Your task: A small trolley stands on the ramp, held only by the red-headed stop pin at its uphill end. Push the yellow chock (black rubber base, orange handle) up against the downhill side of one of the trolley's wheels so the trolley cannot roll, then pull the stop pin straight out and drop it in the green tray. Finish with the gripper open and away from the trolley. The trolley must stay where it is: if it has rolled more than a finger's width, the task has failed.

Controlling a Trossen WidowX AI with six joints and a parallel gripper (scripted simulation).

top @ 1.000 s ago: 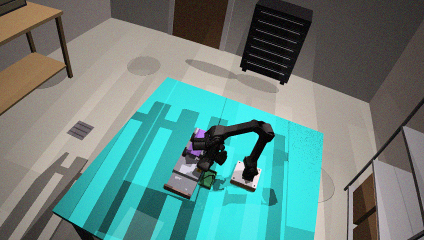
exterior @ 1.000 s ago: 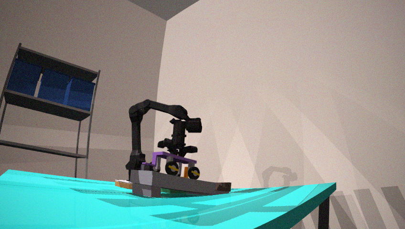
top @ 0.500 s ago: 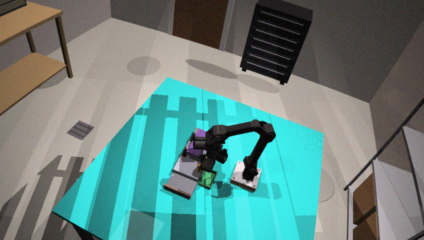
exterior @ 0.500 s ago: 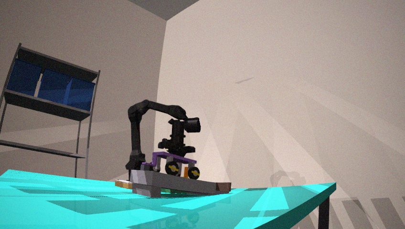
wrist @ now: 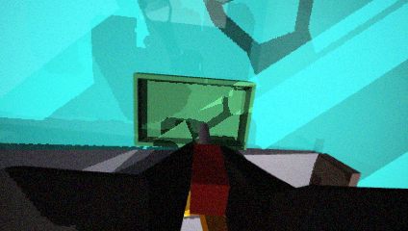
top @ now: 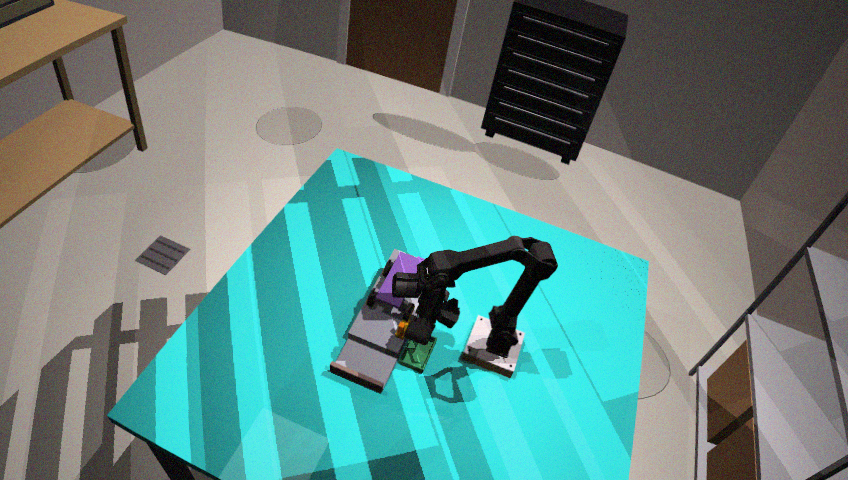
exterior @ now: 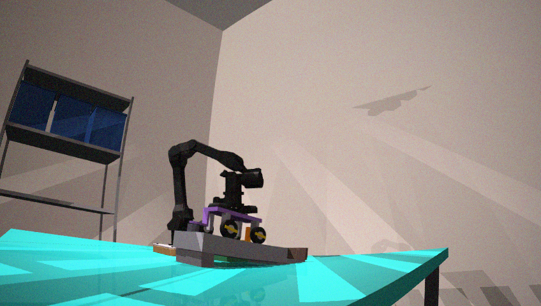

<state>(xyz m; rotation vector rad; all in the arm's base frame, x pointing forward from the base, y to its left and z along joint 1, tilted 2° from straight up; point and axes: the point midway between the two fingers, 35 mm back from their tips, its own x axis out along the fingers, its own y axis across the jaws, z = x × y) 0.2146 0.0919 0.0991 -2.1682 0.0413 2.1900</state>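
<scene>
My gripper tip is now 11 cm above the green tray. From my gripper tip the other things lie so: yellow chock (6 cm ahead, 2 cm below, 1 cm to the right); red-headed stop pin (right at my gripper tip); purple trolley (12 cm to the right, 11 cm ahead, 1 cm above).
</scene>
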